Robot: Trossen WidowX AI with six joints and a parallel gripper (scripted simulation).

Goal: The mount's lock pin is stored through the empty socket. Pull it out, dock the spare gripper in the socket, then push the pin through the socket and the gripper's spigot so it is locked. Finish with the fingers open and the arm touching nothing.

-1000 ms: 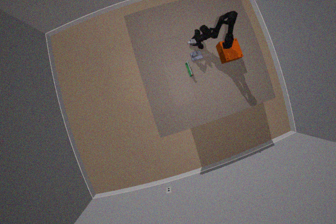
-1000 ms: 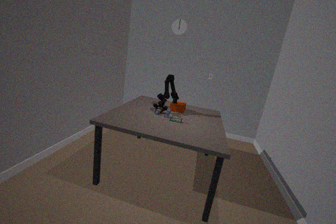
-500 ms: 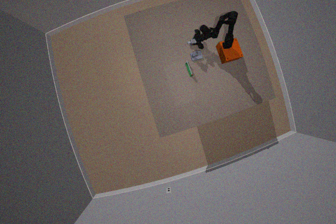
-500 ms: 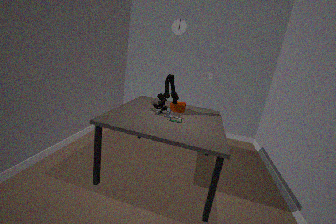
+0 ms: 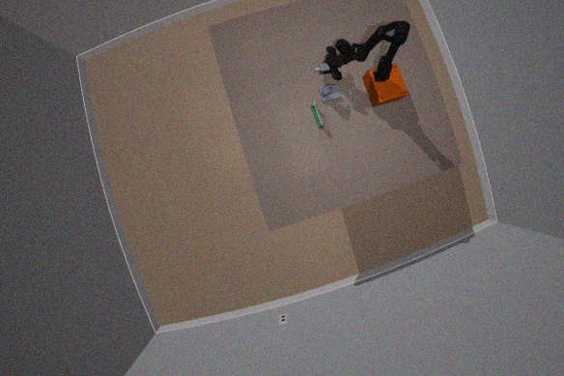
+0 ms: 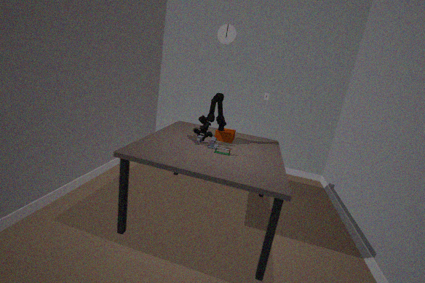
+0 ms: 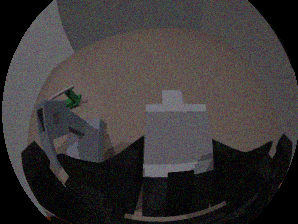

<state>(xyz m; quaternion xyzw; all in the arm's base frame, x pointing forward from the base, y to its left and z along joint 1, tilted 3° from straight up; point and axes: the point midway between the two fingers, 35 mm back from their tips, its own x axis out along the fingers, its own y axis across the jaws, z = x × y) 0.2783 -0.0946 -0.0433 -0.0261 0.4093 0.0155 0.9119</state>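
The grey mount is 2 cm behind my gripper tip, 14 cm to the left of it and 1 cm above it. Round my gripper tip: spare gripper (1 cm behind, 1 cm above); then green strip (6 cm ahead, 26 cm to the left, 2 cm below).
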